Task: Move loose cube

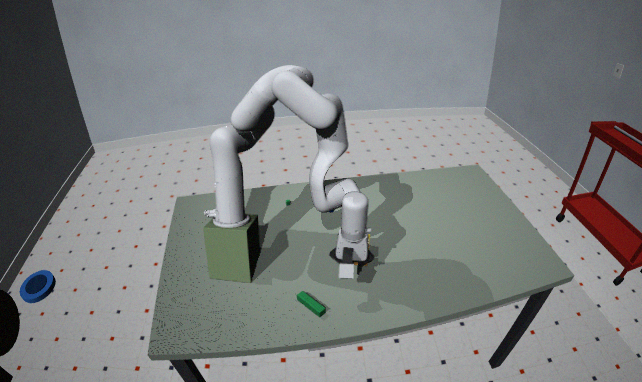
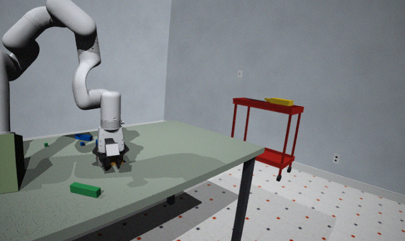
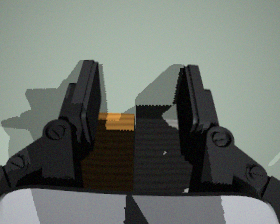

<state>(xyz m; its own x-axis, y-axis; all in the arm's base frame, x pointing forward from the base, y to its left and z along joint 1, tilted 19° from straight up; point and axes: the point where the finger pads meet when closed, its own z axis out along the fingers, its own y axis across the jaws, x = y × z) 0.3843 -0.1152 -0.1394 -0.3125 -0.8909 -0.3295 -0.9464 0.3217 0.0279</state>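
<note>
Now: hand 5 cm short of the orange cube and 5 cm to the right of it. The rest, counted from my hand: long green block (15 cm behind, 12 cm to the right, 1 cm below).
</note>
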